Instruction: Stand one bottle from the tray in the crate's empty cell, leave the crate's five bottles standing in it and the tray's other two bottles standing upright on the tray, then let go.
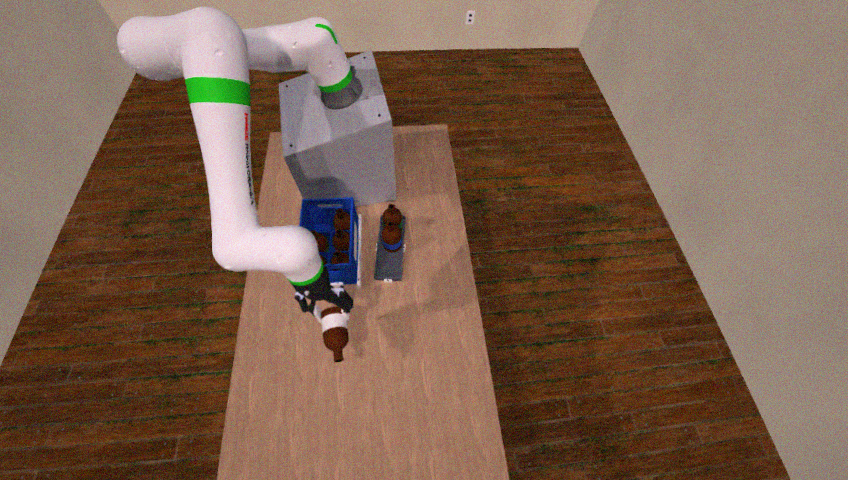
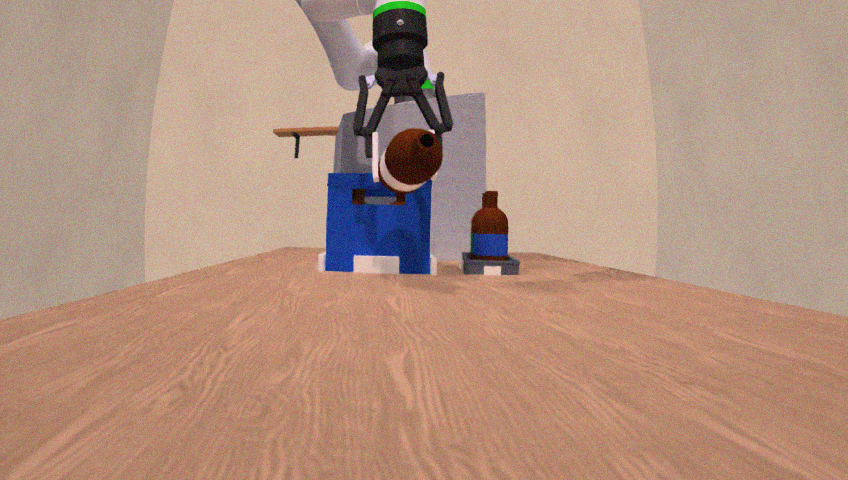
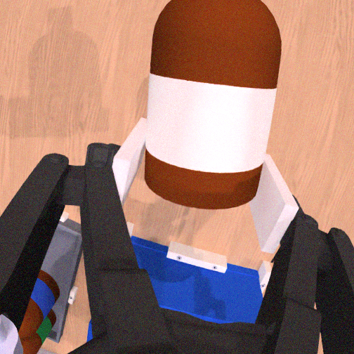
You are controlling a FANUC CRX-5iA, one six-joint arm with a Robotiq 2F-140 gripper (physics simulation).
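Places are measured from the arm's base along level axes (x ahead, y left, z up), in metres.
Where they show: gripper, fingertip midpoint: [image 1: 335, 317]; arm's base, origin of the base link: [image 1: 342, 93].
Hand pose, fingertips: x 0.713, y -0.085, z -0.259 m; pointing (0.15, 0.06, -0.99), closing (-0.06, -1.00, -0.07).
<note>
Each offset is from my fingertips to the centre of the thing. "pt": to the spot under its first point. Level surfaces: height alone.
My gripper [image 1: 333, 310] [image 2: 406, 159] [image 3: 200, 155] is shut on a brown bottle with a white label {dx +0.064, dy +0.005, dz +0.025 m} [image 1: 336, 337] [image 2: 414, 155] [image 3: 212, 122]. It holds the bottle strongly tilted above the table, in front of the crate, neck pointing away from the robot's base. The blue crate {dx -0.308, dy -0.024, dz -0.065 m} [image 1: 346, 275] [image 2: 380, 231] [image 3: 215, 295] holds several brown bottles; the arm hides part of it. Its back left cell {pt dx -0.441, dy -0.070, dz -0.124 m} [image 1: 321, 221] looks empty. On the grey tray {pt dx -0.199, dy +0.174, dz -0.147 m} [image 1: 387, 271] [image 3: 69, 255], a blue-labelled bottle {dx -0.314, dy +0.205, dz -0.070 m} [image 1: 391, 233] [image 2: 489, 228] and a green-labelled bottle {dx -0.390, dy +0.215, dz -0.070 m} [image 1: 392, 214] [image 3: 45, 327] stand upright, one behind the other.
White brackets {pt dx -0.160, dy -0.033, dz -0.137 m} [image 2: 376, 264] [image 3: 196, 256] sit around the crate's foot on the wooden table {dz -0.152 m} [image 1: 380, 404] [image 2: 416, 368]. The grey robot pedestal [image 1: 345, 166] [image 2: 461, 178] stands behind the crate. A wooden shelf [image 2: 306, 131] is on the back wall.
</note>
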